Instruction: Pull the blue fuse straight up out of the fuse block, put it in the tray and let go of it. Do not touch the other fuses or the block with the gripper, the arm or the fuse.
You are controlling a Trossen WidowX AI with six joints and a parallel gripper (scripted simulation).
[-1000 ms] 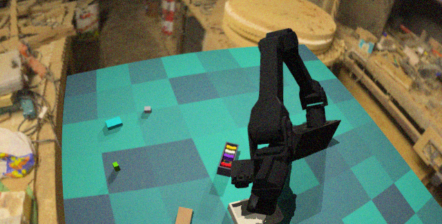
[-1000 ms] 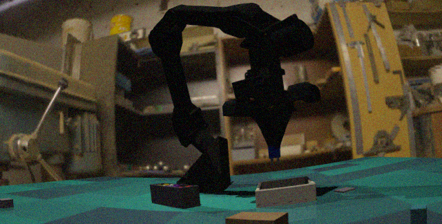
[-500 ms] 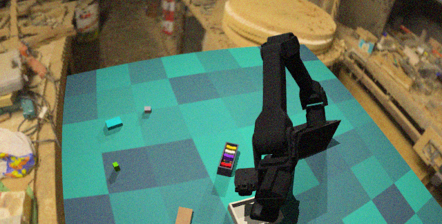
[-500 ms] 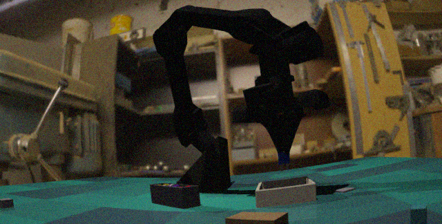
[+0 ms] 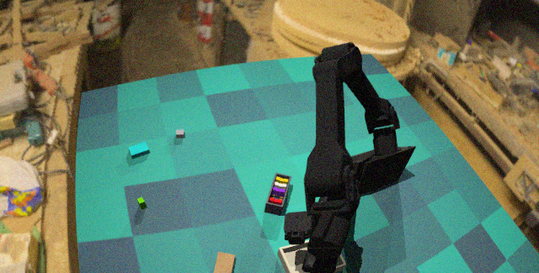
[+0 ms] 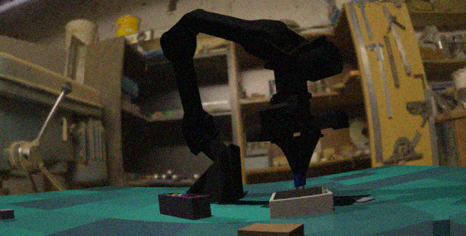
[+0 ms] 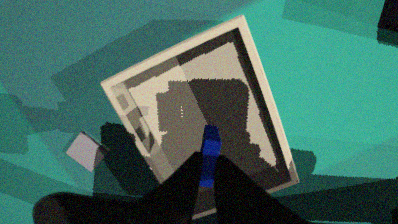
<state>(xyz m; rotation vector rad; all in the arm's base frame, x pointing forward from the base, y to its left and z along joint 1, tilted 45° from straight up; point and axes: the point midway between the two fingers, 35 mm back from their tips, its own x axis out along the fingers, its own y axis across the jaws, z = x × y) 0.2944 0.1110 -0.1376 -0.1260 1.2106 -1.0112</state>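
My gripper tip is 1 cm above the blue fuse. Round my gripper tip: tray (6 cm below).
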